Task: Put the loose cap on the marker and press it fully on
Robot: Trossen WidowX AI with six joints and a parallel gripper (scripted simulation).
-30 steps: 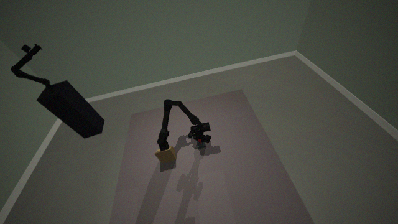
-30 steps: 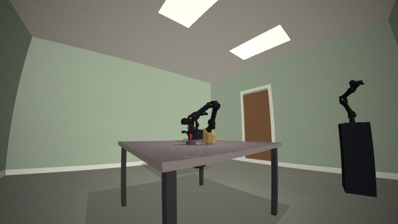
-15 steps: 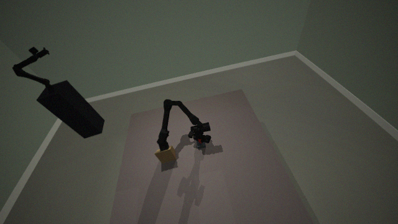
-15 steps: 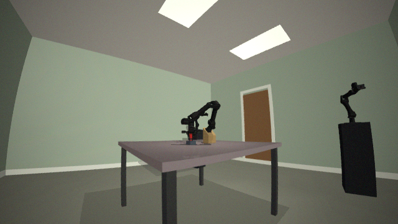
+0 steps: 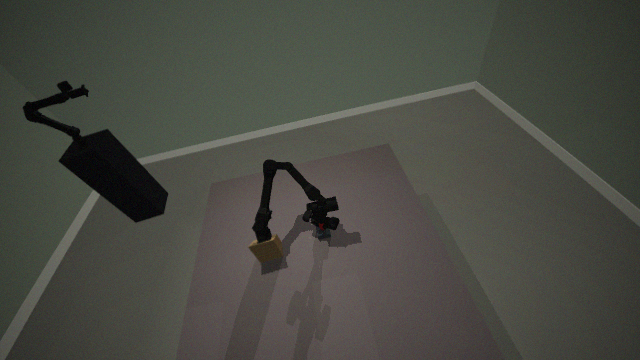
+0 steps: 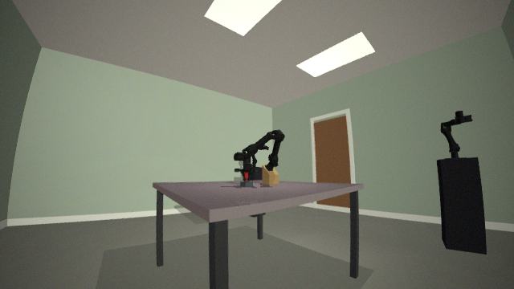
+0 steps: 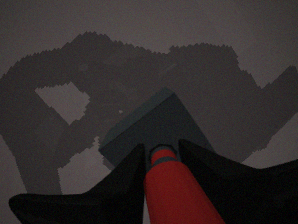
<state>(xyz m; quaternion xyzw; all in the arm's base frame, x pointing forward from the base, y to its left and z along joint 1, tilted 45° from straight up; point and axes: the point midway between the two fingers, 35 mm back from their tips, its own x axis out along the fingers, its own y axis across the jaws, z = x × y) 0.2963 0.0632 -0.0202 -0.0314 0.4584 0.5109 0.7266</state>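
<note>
Now: the holder block 1 cm behind my gripper tip, 1 cm to the right of it and 2 cm below it. Round my gripper tip: red cap 1 cm to the right, 5 cm above.
</note>
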